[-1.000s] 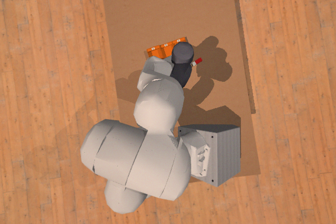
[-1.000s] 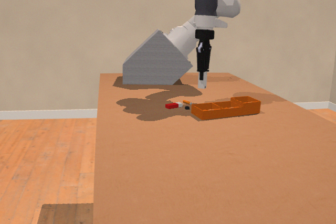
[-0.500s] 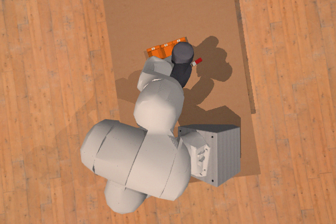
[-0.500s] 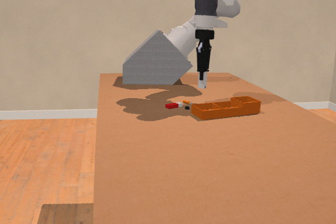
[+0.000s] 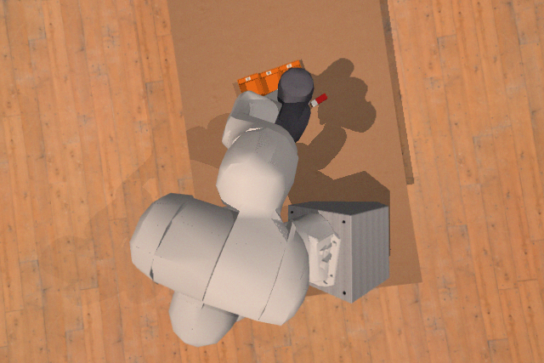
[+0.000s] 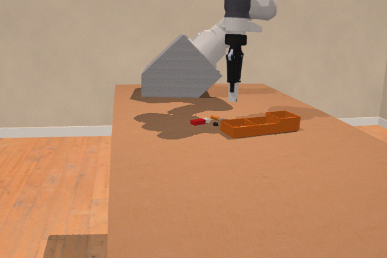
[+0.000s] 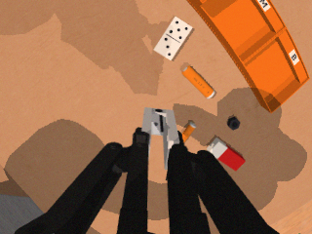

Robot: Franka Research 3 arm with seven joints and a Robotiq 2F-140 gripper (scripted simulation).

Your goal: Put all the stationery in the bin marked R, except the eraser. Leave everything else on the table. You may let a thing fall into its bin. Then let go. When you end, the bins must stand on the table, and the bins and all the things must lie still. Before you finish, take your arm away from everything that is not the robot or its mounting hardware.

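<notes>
Right now my hand is 30 mm above the small grey piece. Round my hand: white eraser (110 mm to the right, 90 mm below, 60 mm ahead); then white domino (90 mm below, 70 mm to the left, 50 mm ahead); then small black piece (90 mm below, 90 mm ahead, 70 mm to the right).
</notes>
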